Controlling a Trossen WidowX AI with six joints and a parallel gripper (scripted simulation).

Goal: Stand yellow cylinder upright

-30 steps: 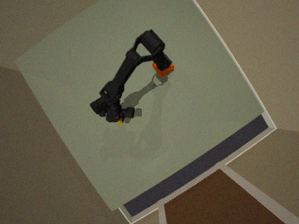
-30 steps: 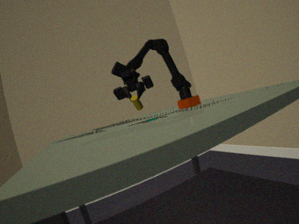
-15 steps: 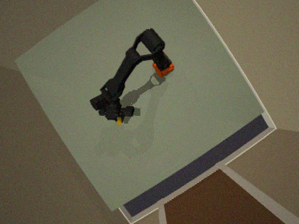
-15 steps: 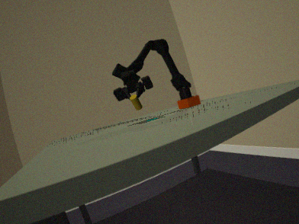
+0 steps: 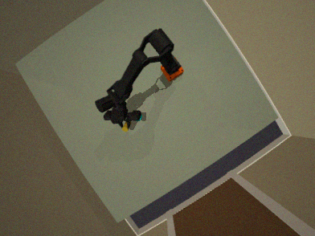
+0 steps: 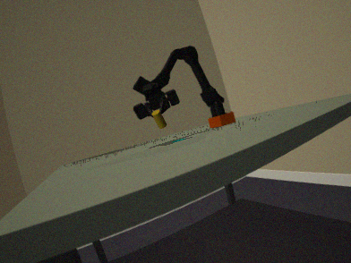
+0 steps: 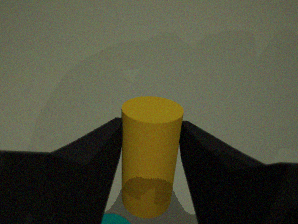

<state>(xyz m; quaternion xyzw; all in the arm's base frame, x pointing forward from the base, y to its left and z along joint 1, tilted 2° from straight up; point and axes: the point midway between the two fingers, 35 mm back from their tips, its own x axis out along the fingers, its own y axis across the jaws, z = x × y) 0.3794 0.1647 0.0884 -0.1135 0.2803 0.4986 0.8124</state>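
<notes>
Now: the cyan circle 70 mm behind my gripper tip, 30 mm to the right of it and 120 mm below it. The rest, counted from my gripper tip: yellow tall cylinder 10 mm behind, 10 mm to the right, 20 mm below.
</notes>
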